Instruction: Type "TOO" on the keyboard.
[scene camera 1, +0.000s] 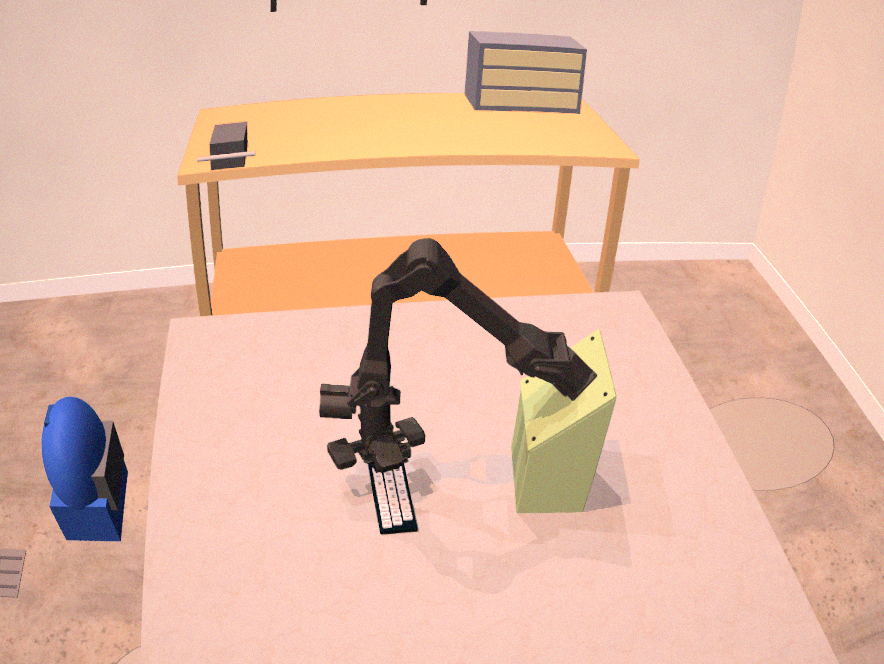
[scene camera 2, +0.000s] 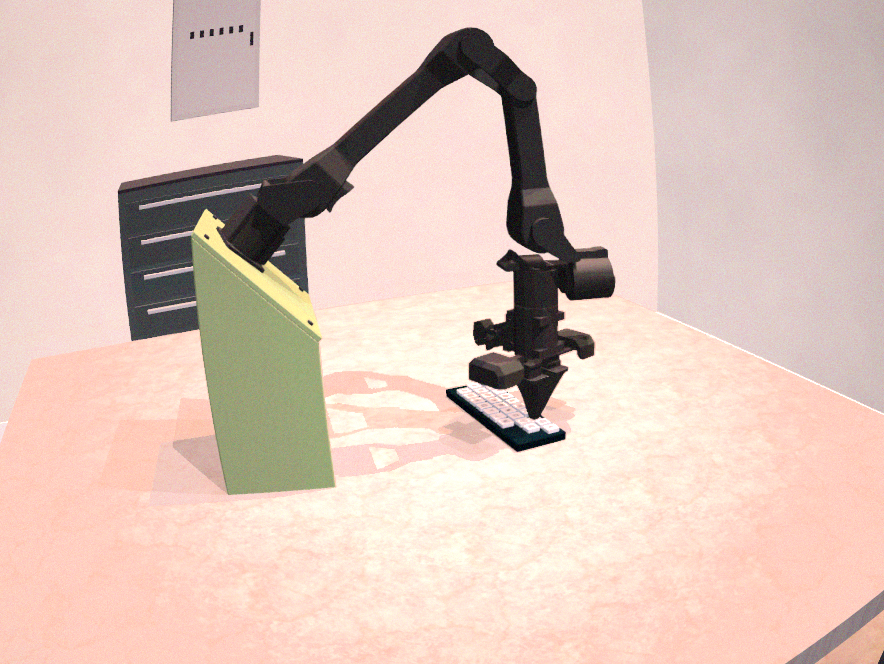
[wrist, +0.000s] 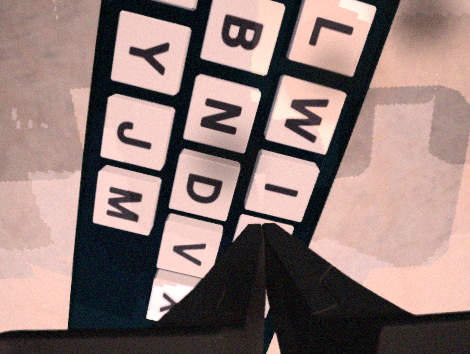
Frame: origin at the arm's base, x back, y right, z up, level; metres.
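Where they show: gripper, fingertip midpoint: (scene camera 1: 377, 471) (scene camera 2: 534, 418) (wrist: 261, 236); arm's base, link origin: (scene camera 1: 578, 381) (scene camera 2: 238, 250).
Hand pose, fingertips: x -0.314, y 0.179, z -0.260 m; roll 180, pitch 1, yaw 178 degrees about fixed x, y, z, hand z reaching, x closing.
Each offset is from my fingertips to the top centre of the thing. Level surfaces: height alone.
A dark keyboard @[dx +0.003, dy -0.054, dz +0.005 m] (scene camera 1: 398, 530) (scene camera 2: 519, 443) (wrist: 110, 270) with white lettered keys lies flat on the table. My gripper (scene camera 2: 534, 416) (wrist: 261, 236) is shut and empty, pointing down at the keyboard. In the wrist view its tips cover most of a key @[dx +0.001, dy +0.002, dz +0.001 m] (wrist: 250, 221) in the right column, just below the I key @[dx -0.006, dy -0.017, dz +0.005 m] (wrist: 281, 187); that key's letter is hidden. The W key @[dx -0.013, dy -0.037, dz +0.005 m] (wrist: 306, 116), L key @[dx -0.020, dy -0.057, dz +0.005 m] (wrist: 332, 36), D key @[dx +0.015, dy -0.019, dz +0.005 m] (wrist: 204, 187) and V key @[dx +0.022, dy +0.000, dz +0.005 m] (wrist: 190, 246) show nearby. The T and O keys cannot be made out. Whether the tips touch the key is unclear.
The arm's green stand (scene camera 1: 553, 457) (scene camera 2: 267, 400) stands on the table @[dz -0.011 m] (scene camera 1: 250, 586) (scene camera 2: 535, 571), to one side of the keyboard. A wooden workbench (scene camera 1: 400, 132) with a drawer box (scene camera 1: 528, 78) stands behind. A blue object (scene camera 1: 75, 457) stands beyond the table's left edge.
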